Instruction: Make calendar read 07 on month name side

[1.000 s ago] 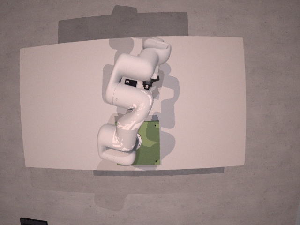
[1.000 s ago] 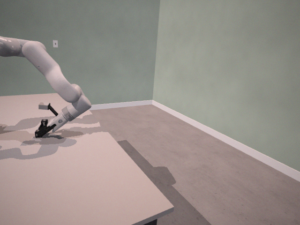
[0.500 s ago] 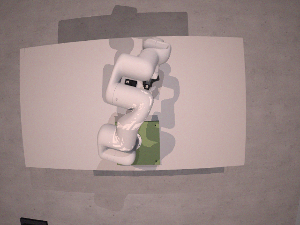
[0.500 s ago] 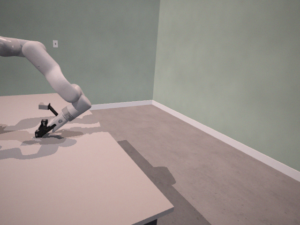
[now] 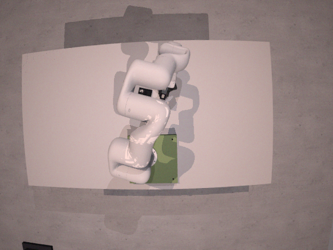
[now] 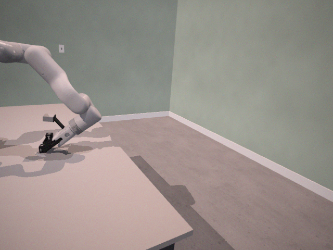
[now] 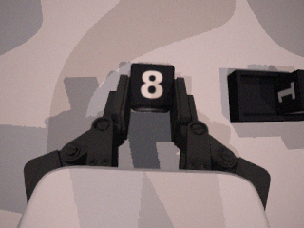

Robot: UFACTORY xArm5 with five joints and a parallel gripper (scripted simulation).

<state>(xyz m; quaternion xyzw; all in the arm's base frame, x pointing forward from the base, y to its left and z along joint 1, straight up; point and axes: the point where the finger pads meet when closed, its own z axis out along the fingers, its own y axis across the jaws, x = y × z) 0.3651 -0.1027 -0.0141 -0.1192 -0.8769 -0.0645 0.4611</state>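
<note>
Right now the black cube is 20 mm behind my hand and 10 mm below it. The rest, counted from my hand: black calendar tray (10 mm ahead, 110 mm to the left, 20 mm below).
</note>
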